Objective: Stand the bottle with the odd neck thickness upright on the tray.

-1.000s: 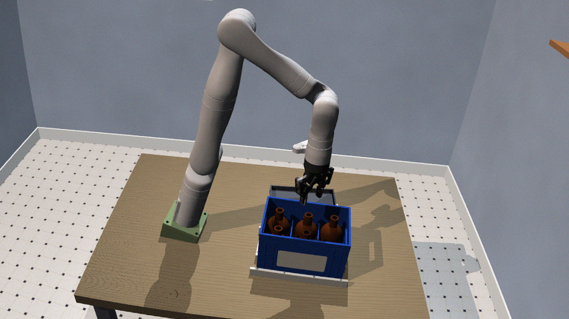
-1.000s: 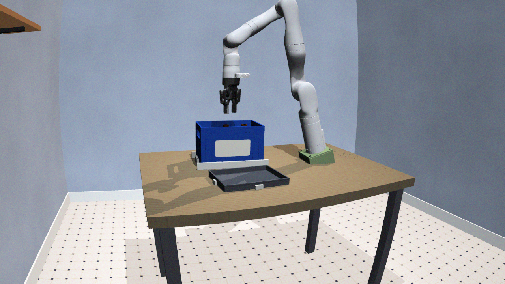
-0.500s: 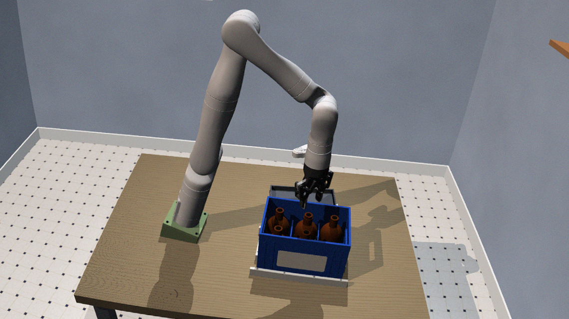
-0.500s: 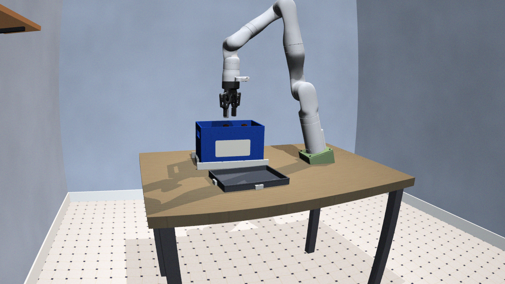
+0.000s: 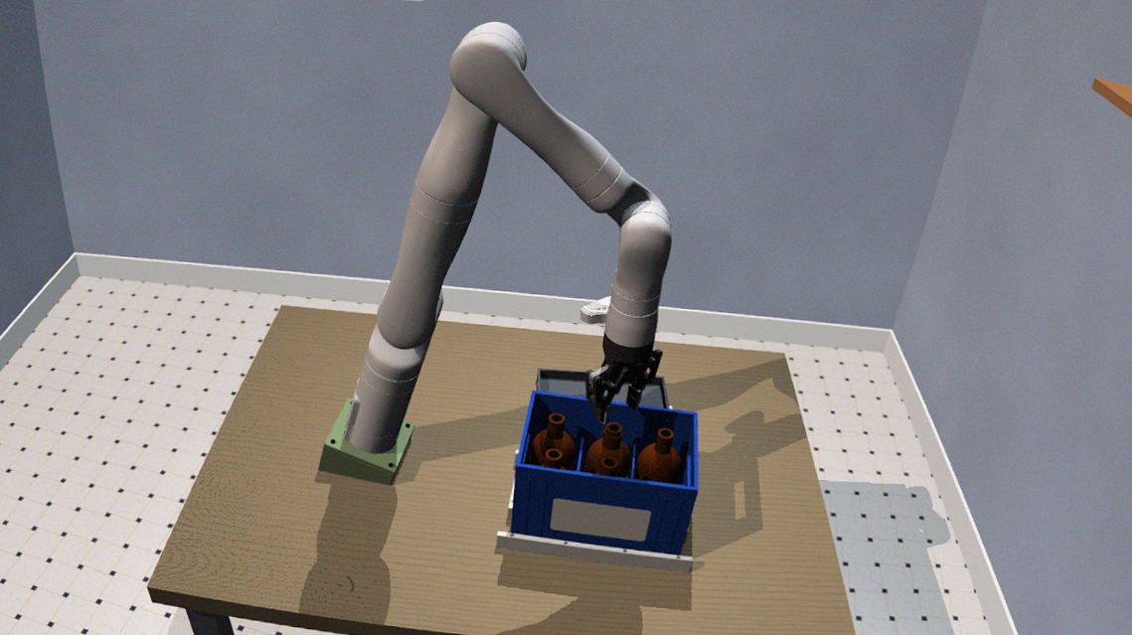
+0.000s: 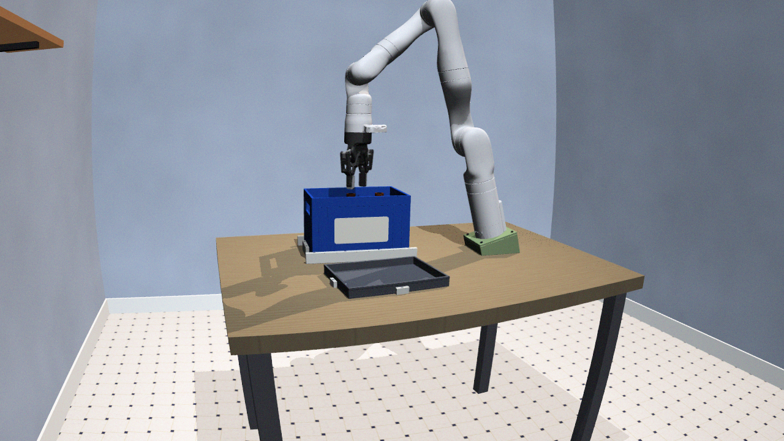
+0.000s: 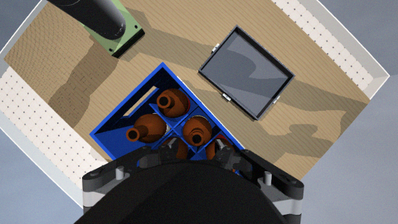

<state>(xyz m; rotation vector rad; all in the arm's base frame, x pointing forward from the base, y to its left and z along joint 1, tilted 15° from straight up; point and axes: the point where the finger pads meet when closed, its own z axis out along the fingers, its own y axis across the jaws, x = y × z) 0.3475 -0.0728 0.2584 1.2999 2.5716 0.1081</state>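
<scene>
Right now my hand is 12 cm above the blue crate, 4 cm to the left of it and 1 cm past it. Round my hand: dark grey tray (23 cm to the left, 19 cm below, 2 cm ahead).
</scene>
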